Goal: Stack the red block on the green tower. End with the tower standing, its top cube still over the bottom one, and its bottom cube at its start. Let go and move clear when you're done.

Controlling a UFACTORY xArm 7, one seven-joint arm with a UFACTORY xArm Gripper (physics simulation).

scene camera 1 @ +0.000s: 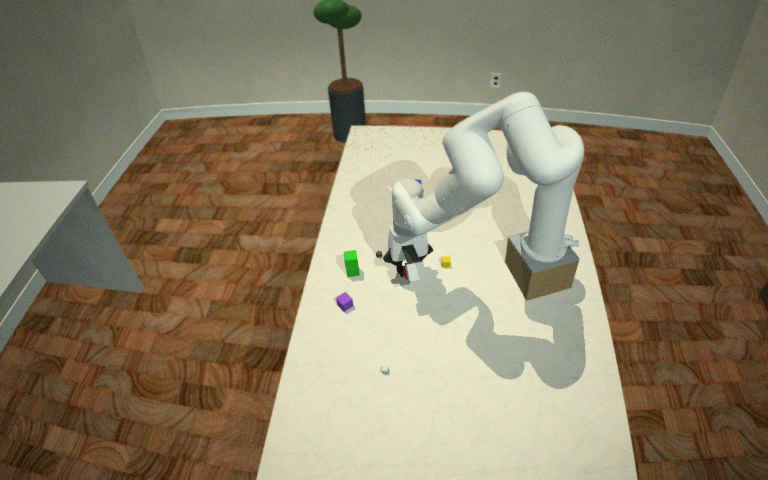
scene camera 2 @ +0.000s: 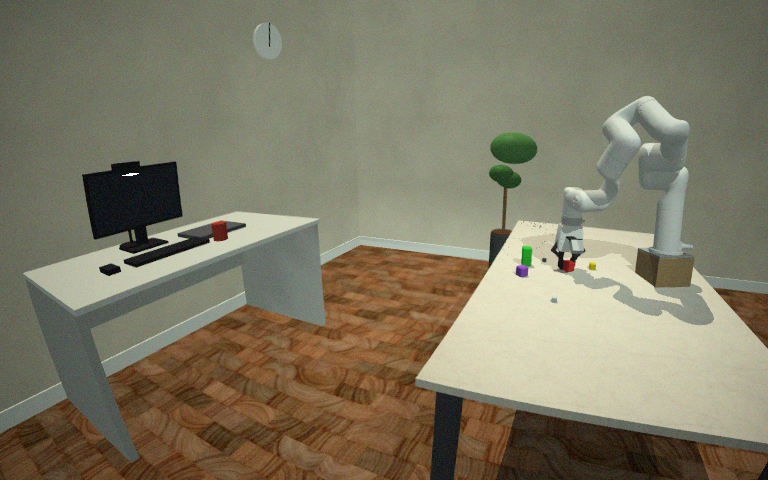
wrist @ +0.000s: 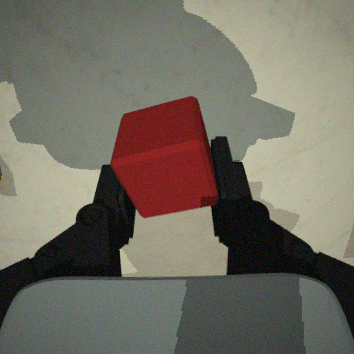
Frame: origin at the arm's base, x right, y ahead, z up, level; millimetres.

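Where they show: gripper, between the fingertips: [scene camera 2: 565,268] [wrist: 172,159]; arm's base, origin of its link: [scene camera 1: 543,247] [scene camera 2: 665,251].
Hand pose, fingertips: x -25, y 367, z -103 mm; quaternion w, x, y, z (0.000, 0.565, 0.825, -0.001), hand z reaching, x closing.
Things, the pixels of their centre, and the offset from my fingertips.
- red block, middle of its body: [wrist: 167,157] [scene camera 1: 410,271] [scene camera 2: 568,265] dy -7, dx -14, dz +18 mm
- green tower, middle of its body: [scene camera 1: 350,259] [scene camera 2: 527,251] dy +157, dx -13, dz +52 mm
- purple cube, middle of its body: [scene camera 1: 344,301] [scene camera 2: 522,270] dy +157, dx -133, dz +17 mm
- yellow cube, middle of its body: [scene camera 1: 445,261] [scene camera 2: 592,266] dy -103, dx +36, dz +12 mm
- small dark object, middle of its body: [scene camera 1: 379,253] [scene camera 2: 544,259] dy +90, dx +55, dz +7 mm
- small white object, middle of its body: [scene camera 1: 385,369] [scene camera 2: 554,299] dy +27, dx -321, dz +8 mm
The red block [scene camera 1: 404,272] [scene camera 2: 569,266] [wrist: 167,170] is between the two black fingers of my gripper [scene camera 2: 568,264] [wrist: 172,159], low at the table top. In the wrist view both fingers meet its sides, and it looks slightly turned between them. My gripper is shut on it. In scene camera 1 the gripper hides most of the block. The green tower [scene camera 1: 351,263] [scene camera 2: 526,255], two cubes high, stands upright to the left of the gripper, apart from it.
A purple cube [scene camera 1: 344,301] [scene camera 2: 521,271] lies in front of the tower. A yellow cube [scene camera 1: 446,261] [scene camera 2: 592,266] is right of the gripper. A small dark object [scene camera 1: 378,254] [scene camera 2: 544,259] lies between tower and gripper. A small white object [scene camera 1: 384,369] [scene camera 2: 554,300] is nearer the front. A blue object [scene camera 1: 417,182] shows behind the arm.
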